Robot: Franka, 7 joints.
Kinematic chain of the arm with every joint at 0, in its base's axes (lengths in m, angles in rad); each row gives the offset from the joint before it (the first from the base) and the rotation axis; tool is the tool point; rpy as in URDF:
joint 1: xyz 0 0 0.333 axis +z
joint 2: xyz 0 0 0 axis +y
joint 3: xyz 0 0 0.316 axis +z
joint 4: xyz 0.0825 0 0 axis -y
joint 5: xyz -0.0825 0 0.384 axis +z
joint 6: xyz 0 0 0 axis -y
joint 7: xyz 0.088 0 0 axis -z
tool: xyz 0 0 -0.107 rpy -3.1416 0 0
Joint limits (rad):
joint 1: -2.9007..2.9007
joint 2: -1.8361..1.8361
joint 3: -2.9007..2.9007
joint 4: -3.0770..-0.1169
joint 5: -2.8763..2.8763
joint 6: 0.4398..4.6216
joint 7: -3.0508..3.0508
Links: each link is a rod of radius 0.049 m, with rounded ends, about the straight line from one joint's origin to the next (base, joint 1, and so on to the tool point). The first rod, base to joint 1, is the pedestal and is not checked.
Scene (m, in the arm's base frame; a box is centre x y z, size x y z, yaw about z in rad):
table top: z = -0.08
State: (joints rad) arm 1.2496 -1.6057 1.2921 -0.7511 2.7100 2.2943 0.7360
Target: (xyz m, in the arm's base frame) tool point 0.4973 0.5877 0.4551
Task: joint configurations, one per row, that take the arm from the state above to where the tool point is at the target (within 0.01 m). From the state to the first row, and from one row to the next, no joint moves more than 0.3 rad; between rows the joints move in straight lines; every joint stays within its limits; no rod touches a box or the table.
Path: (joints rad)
1: 1.1651 -1.3245 1.1814 -0.8194 2.7107 2.3107 0.7360
2: 1.0806 -1.0434 1.0707 -0.8878 2.7113 2.3271 0.7360
3: 0.9960 -0.7622 0.9600 -0.9561 2.7120 2.3435 0.7360
4: 0.9115 -0.4811 0.8493 -1.0245 2.7127 2.3599 0.7360
5: 0.8270 -0.1999 0.7386 -1.0928 2.7134 2.3763 0.7360
6: 0.7425 0.0812 0.6279 -1.1612 2.7140 2.3927 0.7360
7: 0.6580 0.3624 0.5172 -1.2295 2.7147 2.4090 0.7360
8: 0.5735 0.6436 0.4065 -1.2979 2.7154 2.4254 0.7360

